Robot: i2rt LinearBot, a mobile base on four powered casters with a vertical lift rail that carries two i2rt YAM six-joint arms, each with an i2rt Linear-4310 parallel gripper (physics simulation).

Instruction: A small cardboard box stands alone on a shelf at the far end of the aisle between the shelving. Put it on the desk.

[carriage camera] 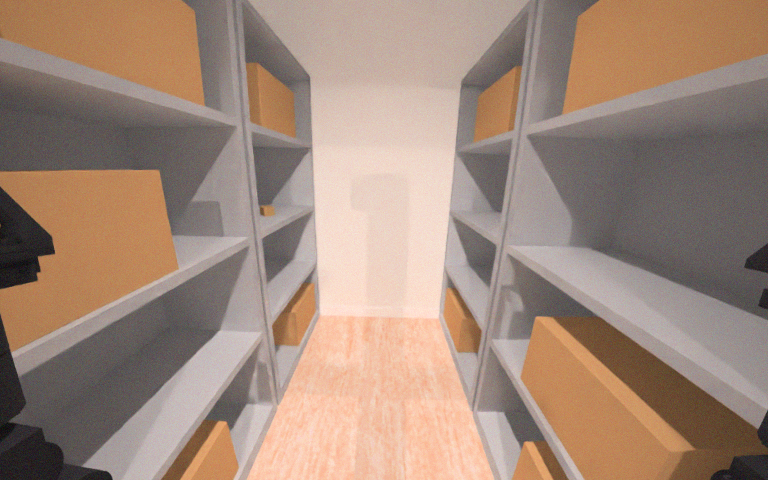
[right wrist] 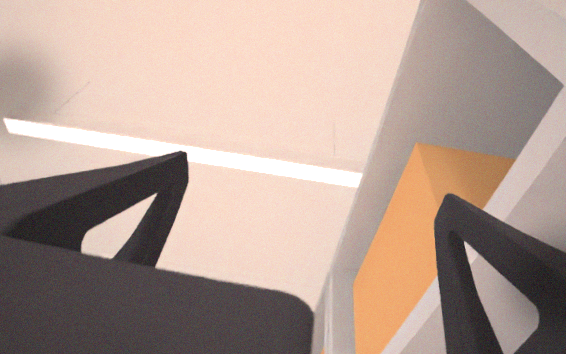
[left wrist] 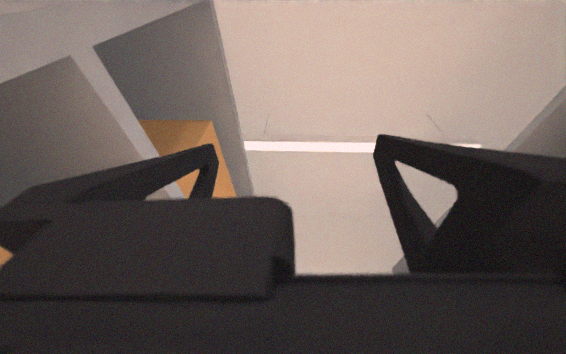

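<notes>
The small cardboard box [carriage camera: 267, 210] stands alone on a middle shelf [carriage camera: 288, 217] of the far left shelving unit in the carriage view, well ahead of both arms. My left gripper [left wrist: 293, 148] is open and empty, its fingers spread against the ceiling in the left wrist view. My right gripper [right wrist: 312, 186] is open and empty in the right wrist view. Parts of both arms show at the left and right edges of the carriage view. Both grippers are far from the small box. The desk does not show in these views.
Grey shelving lines both sides of the aisle. Large cardboard boxes [carriage camera: 84, 243] [carriage camera: 600, 384] stand on the near shelves at left and right, with others on the far units. The wooden floor [carriage camera: 379, 384] runs between them to a pale end wall [carriage camera: 339, 237].
</notes>
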